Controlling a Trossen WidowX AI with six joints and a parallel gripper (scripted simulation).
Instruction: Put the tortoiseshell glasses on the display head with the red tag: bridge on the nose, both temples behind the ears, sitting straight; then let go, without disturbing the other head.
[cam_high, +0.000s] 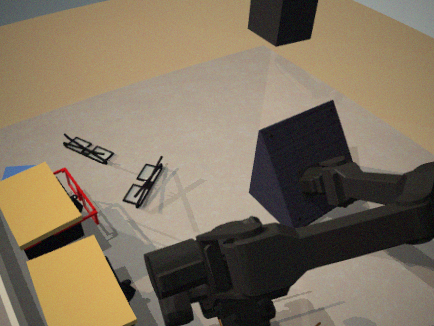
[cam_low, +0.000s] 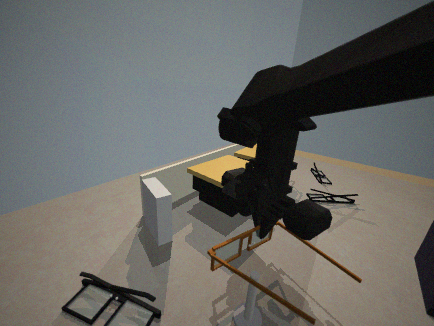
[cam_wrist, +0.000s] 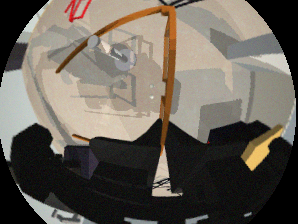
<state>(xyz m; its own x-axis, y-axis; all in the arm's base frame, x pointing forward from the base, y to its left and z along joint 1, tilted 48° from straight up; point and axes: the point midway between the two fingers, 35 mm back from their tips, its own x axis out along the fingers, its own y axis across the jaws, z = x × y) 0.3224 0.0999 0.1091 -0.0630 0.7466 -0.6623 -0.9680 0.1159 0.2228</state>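
The white post lies 4 cm behind my gripper tip, 10 cm to the left of it and 3 cm below it. From my gripper tip the other things lie so: blue tag 21 cm ahead, 55 cm to the right, 6 cm below; then white block 20 cm ahead, 8 cm to the left.
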